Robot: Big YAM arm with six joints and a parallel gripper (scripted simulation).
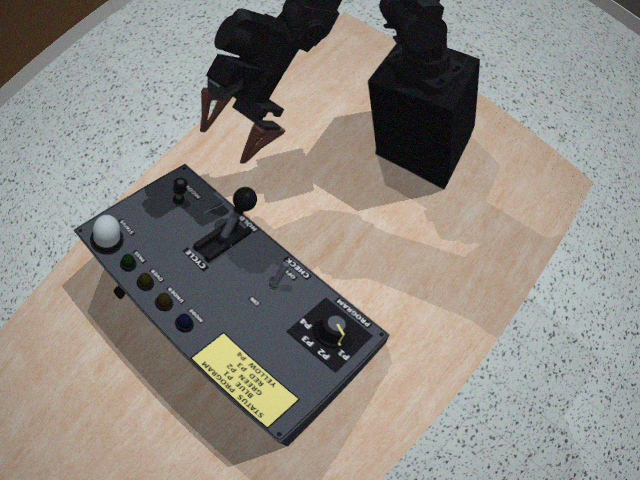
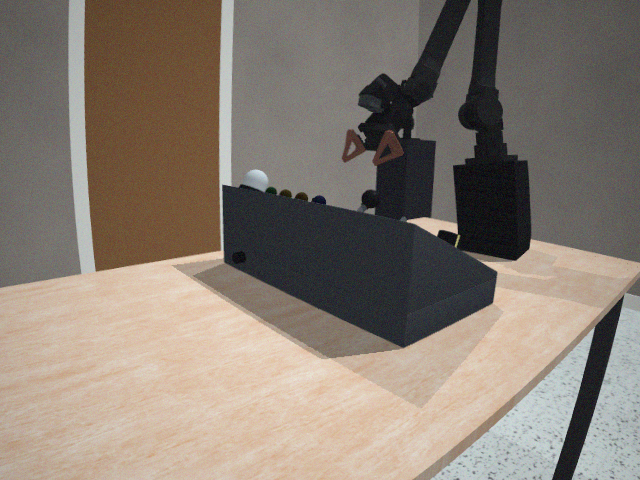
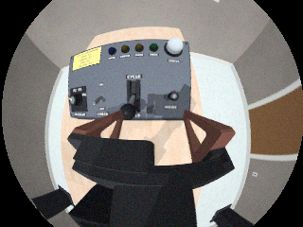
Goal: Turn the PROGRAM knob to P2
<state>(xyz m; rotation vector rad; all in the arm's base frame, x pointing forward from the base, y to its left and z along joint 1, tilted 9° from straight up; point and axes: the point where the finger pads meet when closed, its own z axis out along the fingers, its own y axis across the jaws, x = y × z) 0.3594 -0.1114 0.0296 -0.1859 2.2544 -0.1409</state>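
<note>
Right now the ball-topped lever is 10 cm below my hand, 7 cm to the left of it and 5 cm ahead of it. Also, from my hand: small knob (11 cm below, 9 cm ahead, 5 cm to the right); check toggle (19 cm to the left, 12 cm below, 6 cm ahead); dark grey console (14 cm to the left, 14 cm below, 10 cm ahead).
</note>
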